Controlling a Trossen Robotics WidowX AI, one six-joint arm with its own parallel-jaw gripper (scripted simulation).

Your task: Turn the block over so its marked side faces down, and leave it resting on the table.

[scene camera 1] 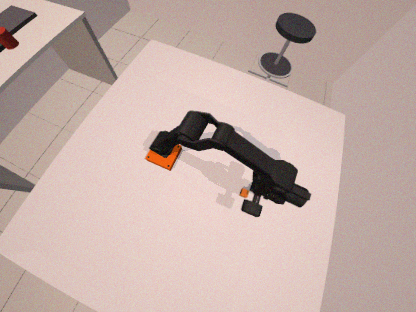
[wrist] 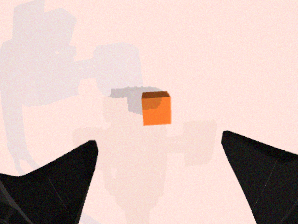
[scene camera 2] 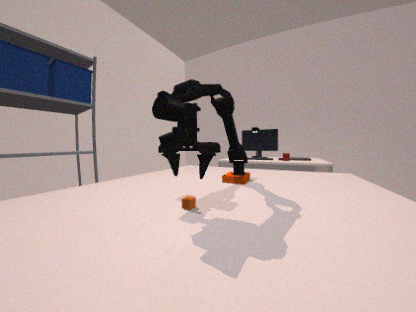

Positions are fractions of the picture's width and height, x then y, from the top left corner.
Scene:
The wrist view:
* gripper: 0.54, 0.64
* orange block: 0.52, 0.48
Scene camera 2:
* gripper: 0.45, 0.57

